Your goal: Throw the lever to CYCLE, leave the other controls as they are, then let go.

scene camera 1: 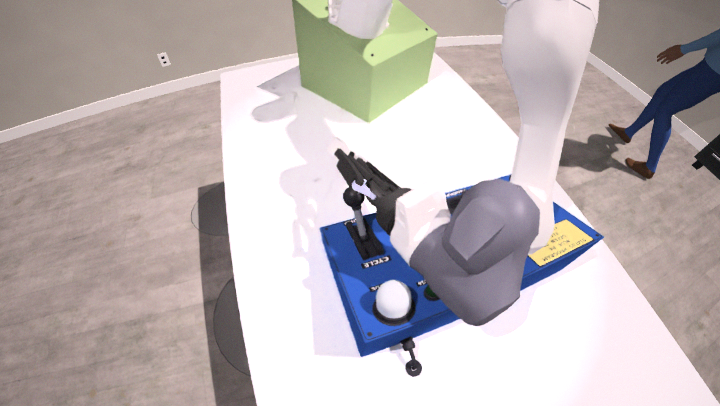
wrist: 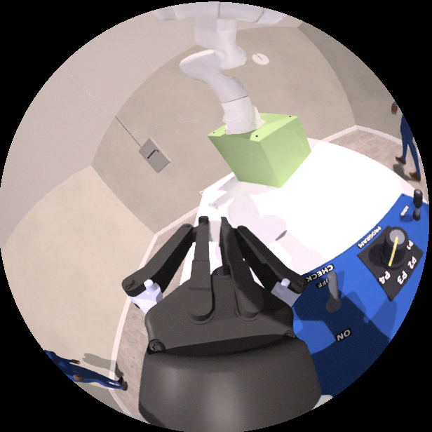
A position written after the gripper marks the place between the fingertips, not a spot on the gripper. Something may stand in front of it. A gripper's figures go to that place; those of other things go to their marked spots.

Labels:
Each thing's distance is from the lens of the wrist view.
gripper [wrist: 211, 211]: 22 cm
blue control panel [wrist: 335, 335]: 18 cm

